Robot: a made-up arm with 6 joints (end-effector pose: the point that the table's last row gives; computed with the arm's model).
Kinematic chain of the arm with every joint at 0, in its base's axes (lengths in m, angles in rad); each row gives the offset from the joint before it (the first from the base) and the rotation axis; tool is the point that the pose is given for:
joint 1: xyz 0 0 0.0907 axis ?
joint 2: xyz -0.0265 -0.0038 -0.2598 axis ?
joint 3: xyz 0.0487 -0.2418 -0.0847 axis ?
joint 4: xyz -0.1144 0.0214 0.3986 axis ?
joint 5: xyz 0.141 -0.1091 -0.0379 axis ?
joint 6: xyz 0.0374 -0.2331 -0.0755 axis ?
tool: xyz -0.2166 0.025 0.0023
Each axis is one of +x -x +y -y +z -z.
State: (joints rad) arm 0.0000 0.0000 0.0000 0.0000 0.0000 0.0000
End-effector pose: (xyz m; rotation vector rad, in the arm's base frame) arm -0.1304 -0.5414 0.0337 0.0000 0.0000 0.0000
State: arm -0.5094 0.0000 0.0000 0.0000 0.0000 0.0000
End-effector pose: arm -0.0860 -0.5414 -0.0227 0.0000 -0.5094 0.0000
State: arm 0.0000 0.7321 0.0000 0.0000 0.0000 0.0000
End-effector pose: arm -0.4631 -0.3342 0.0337 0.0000 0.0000 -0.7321
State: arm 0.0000 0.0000 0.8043 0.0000 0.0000 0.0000
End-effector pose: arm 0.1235 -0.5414 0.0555 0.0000 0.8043 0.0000
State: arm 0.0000 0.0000 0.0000 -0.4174 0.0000 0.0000
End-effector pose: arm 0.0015 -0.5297 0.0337 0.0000 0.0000 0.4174
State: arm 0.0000 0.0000 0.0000 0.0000 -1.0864 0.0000
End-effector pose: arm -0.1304 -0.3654 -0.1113 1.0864 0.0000 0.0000
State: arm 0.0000 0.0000 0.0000 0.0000 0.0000 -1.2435
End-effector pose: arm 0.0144 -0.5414 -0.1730 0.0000 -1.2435 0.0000
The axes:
joint 1: +y
joint 2: -z
joint 3: +y
joint 4: -z
joint 5: -x
joint 6: +y

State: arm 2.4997 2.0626 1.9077 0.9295 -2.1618 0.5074
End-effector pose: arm 0.1126 -0.1220 0.5151 -1.7280 -1.0786 -1.9497
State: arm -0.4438 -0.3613 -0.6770 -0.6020 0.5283 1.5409
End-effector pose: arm -0.1868 -0.3564 0.2332 -0.8707 0.0960 -0.0649
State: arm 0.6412 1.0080 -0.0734 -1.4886 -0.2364 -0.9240
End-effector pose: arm -0.2314 -0.2646 -0.0640 0.4543 -0.2434 0.2272
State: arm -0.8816 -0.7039 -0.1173 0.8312 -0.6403 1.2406
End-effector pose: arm 0.0967 -0.6037 0.1429 0.4361 0.2202 0.5829
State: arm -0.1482 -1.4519 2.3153 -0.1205 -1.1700 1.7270
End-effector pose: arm 0.5765 0.0550 -0.4259 0.1627 -2.6502 1.0022
